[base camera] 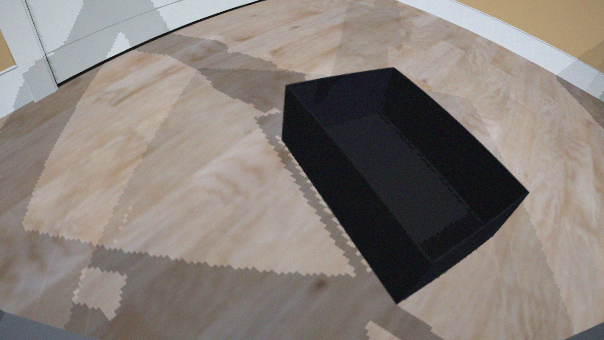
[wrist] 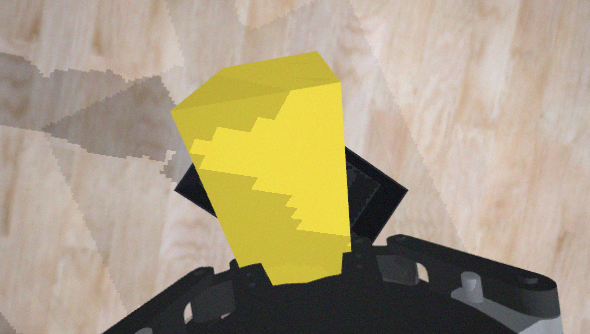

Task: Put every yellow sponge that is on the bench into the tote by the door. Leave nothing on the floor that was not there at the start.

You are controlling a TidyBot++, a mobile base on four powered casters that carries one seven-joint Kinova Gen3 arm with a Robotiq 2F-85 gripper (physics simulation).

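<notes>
A yellow sponge (wrist: 280, 165) is held between the fingers of my gripper (wrist: 299, 244) in the wrist view, and it points away from the palm. My gripper is shut on it. The black tote (base camera: 335, 190) (wrist: 387, 212) stands open on the floor, right of the middle in the base camera view. Its visible inside holds no sponge there. In the wrist view the sponge is above the tote and hides much of it; the tote shows on both sides of the sponge. The gripper does not show in the base camera view. The bench does not show in either view.
The wooden floor (base camera: 200, 175) (wrist: 500, 100) around the tote carries patches of shadow. A white door or panel (base camera: 100, 25) stands at the back left. A white baseboard (base camera: 525, 40) with a tan wall above it runs along the back right.
</notes>
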